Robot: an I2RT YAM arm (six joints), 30 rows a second.
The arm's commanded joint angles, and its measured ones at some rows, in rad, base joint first. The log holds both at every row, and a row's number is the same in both.
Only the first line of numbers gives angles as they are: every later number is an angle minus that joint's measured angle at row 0.
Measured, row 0: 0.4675 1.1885 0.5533 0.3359 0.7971 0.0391
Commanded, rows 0 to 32: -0.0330 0.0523 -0.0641 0.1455 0.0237 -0.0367; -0.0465 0.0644 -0.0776 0.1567 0.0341 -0.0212; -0.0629 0.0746 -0.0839 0.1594 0.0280 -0.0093; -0.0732 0.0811 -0.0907 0.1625 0.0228 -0.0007; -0.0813 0.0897 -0.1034 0.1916 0.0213 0.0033; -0.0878 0.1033 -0.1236 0.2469 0.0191 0.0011; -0.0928 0.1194 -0.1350 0.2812 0.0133 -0.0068; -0.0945 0.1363 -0.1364 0.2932 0.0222 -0.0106; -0.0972 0.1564 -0.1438 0.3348 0.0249 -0.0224; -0.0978 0.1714 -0.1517 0.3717 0.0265 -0.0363; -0.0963 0.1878 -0.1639 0.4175 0.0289 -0.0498; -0.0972 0.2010 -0.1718 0.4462 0.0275 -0.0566; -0.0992 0.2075 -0.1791 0.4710 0.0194 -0.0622; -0.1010 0.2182 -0.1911 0.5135 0.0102 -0.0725; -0.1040 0.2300 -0.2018 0.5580 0.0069 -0.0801; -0.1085 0.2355 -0.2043 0.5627 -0.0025 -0.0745; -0.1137 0.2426 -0.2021 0.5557 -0.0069 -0.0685; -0.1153 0.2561 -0.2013 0.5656 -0.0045 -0.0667; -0.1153 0.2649 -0.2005 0.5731 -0.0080 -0.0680; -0.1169 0.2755 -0.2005 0.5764 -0.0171 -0.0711; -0.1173 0.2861 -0.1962 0.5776 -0.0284 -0.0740; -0.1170 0.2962 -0.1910 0.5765 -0.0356 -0.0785; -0.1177 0.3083 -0.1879 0.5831 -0.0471 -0.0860; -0.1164 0.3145 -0.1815 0.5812 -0.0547 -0.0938; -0.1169 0.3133 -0.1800 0.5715 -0.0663 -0.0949; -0.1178 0.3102 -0.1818 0.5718 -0.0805 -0.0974; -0.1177 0.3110 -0.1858 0.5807 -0.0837 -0.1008; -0.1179 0.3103 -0.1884 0.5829 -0.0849 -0.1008; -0.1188 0.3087 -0.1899 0.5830 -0.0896 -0.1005; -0.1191 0.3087 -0.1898 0.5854 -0.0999 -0.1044; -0.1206 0.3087 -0.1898 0.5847 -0.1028 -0.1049; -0.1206 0.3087 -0.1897 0.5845 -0.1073 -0.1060; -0.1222 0.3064 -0.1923 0.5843 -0.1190 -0.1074
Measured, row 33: -0.1156 0.3082 -0.1934 0.5524 -0.0870 -0.0896
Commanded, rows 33 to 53: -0.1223 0.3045 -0.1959 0.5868 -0.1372 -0.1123; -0.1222 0.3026 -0.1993 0.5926 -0.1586 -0.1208; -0.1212 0.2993 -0.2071 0.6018 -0.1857 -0.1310; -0.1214 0.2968 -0.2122 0.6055 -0.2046 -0.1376; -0.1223 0.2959 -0.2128 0.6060 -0.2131 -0.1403; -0.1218 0.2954 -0.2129 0.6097 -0.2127 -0.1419; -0.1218 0.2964 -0.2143 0.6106 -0.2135 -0.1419; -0.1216 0.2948 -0.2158 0.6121 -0.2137 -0.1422; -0.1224 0.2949 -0.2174 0.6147 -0.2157 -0.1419; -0.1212 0.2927 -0.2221 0.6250 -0.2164 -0.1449; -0.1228 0.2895 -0.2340 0.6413 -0.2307 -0.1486; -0.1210 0.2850 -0.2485 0.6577 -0.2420 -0.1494; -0.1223 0.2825 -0.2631 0.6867 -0.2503 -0.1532; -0.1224 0.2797 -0.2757 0.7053 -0.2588 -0.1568; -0.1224 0.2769 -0.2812 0.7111 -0.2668 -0.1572; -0.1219 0.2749 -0.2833 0.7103 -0.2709 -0.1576; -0.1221 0.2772 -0.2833 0.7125 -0.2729 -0.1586; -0.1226 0.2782 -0.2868 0.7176 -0.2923 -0.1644; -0.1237 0.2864 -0.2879 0.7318 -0.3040 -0.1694; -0.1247 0.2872 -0.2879 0.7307 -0.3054 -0.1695; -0.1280 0.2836 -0.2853 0.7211 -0.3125 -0.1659
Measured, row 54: -0.1209 0.2964 -0.2773 0.6786 -0.2762 -0.1495
